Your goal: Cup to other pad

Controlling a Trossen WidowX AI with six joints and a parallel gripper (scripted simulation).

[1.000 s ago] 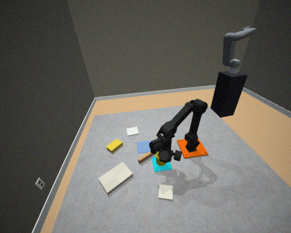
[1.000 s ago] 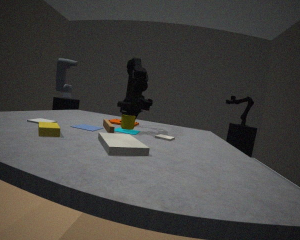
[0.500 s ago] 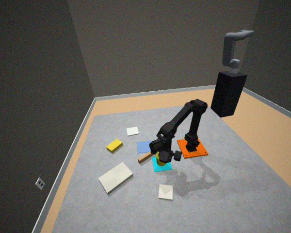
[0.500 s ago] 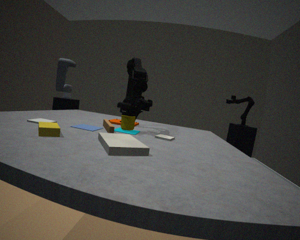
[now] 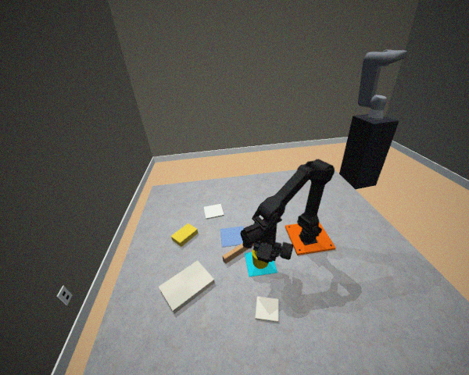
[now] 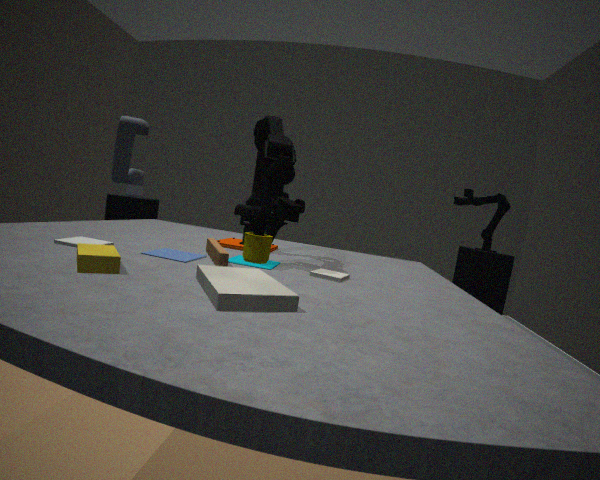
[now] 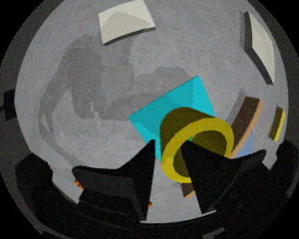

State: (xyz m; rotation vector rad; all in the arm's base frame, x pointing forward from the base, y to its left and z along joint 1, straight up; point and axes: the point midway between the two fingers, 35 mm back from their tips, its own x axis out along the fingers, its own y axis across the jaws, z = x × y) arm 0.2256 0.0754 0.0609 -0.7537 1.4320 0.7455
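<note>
Now: gripper tip 2 cm short of the cup, 1 cm to the left of it and 1 cm above it. Also, from my gripper tip: wooden bar 11 cm to the right, 6 cm ahead, 3 cm below; then blue pad 20 cm to the right, 10 cm ahead, 5 cm below; then cyan pad 5 cm below, 2 cm to the right, 2 cm ahead.
</note>
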